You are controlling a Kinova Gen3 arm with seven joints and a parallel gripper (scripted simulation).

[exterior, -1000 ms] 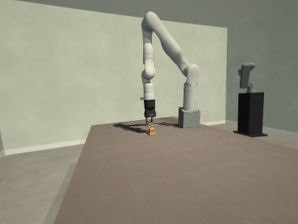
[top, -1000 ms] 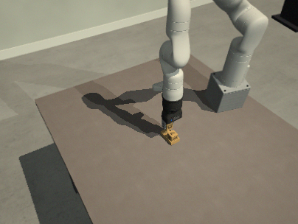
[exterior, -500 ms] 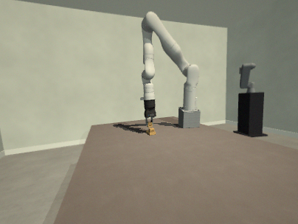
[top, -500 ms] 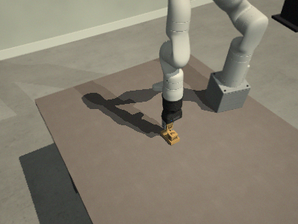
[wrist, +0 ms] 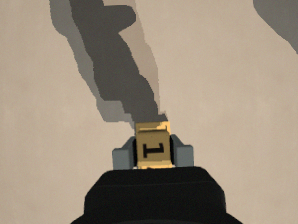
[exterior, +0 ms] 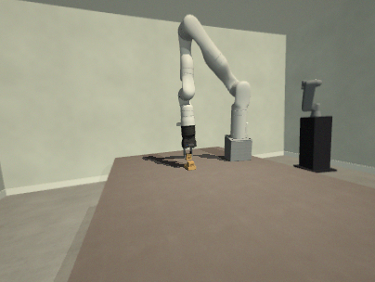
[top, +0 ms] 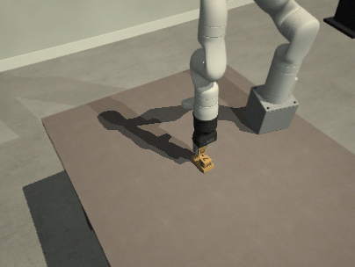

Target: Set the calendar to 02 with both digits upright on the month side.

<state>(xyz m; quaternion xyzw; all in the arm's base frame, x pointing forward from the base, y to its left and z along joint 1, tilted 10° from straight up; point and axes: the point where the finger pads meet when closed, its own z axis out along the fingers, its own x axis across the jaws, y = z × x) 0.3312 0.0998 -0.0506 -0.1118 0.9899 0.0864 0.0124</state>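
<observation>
Right now my hand is 6 cm above the tray and 2 cm to the right of it. Round my hand: orange cube (1 cm below).
</observation>
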